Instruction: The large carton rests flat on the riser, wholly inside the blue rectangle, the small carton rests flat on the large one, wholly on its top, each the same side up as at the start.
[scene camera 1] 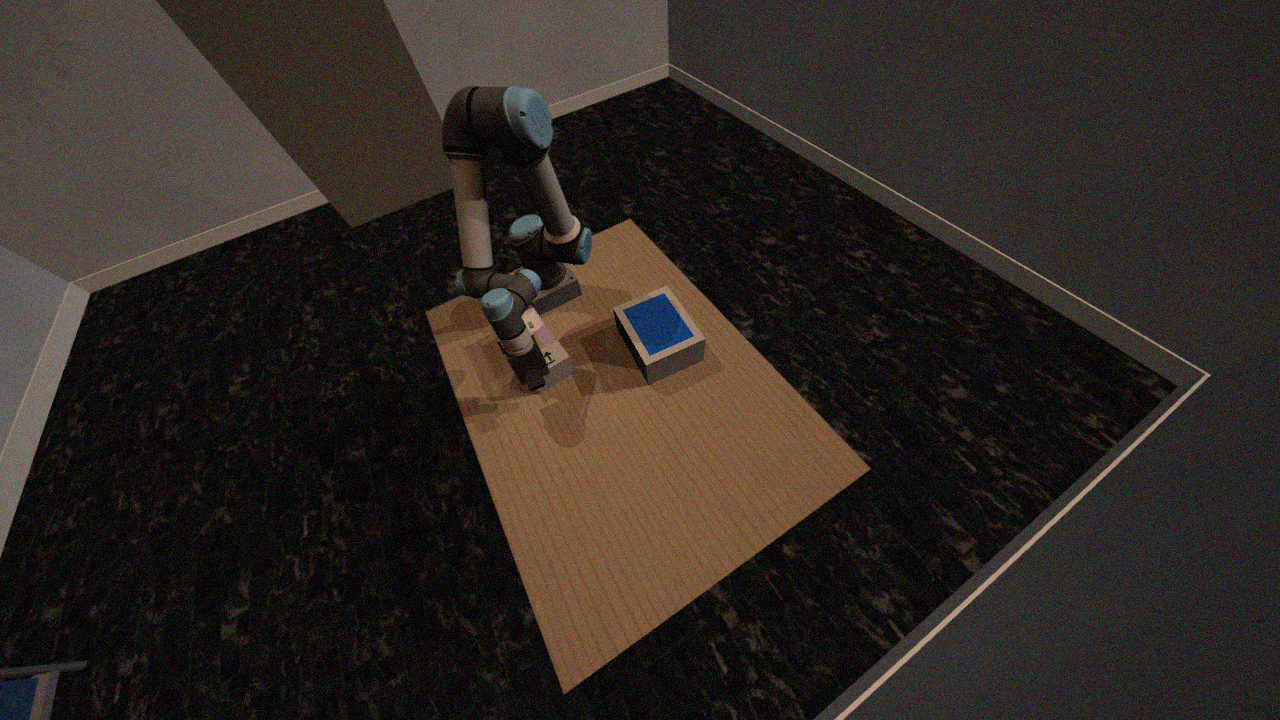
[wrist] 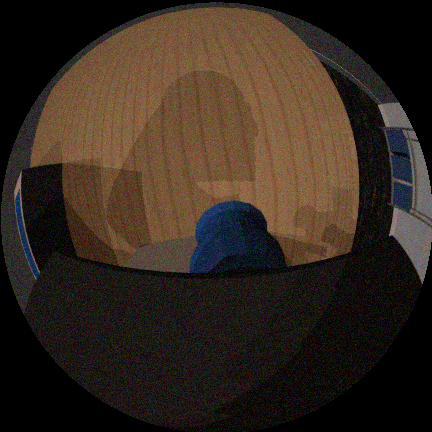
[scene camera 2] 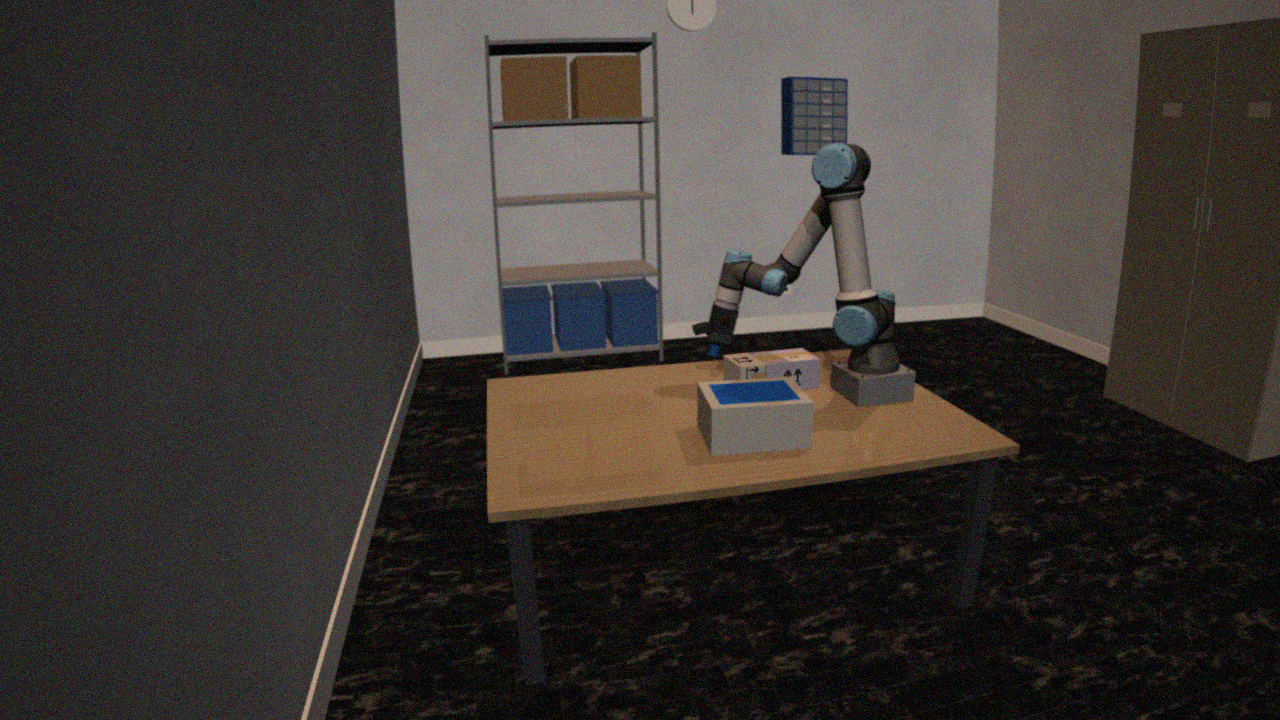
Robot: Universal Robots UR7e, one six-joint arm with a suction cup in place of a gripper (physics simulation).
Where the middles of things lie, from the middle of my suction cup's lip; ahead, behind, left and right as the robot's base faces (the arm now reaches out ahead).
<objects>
My suction cup is 80 mm past the small carton (scene camera 2: 742, 366), 70 mm above it and 30 mm to the right of it. Also, from my suction cup: large carton (scene camera 2: 803, 367) (210 mm behind, 70 mm below, 10 mm to the left); then grey riser (wrist: 41, 220) (400 mm to the left, 50 mm below, 30 mm behind).
</objects>
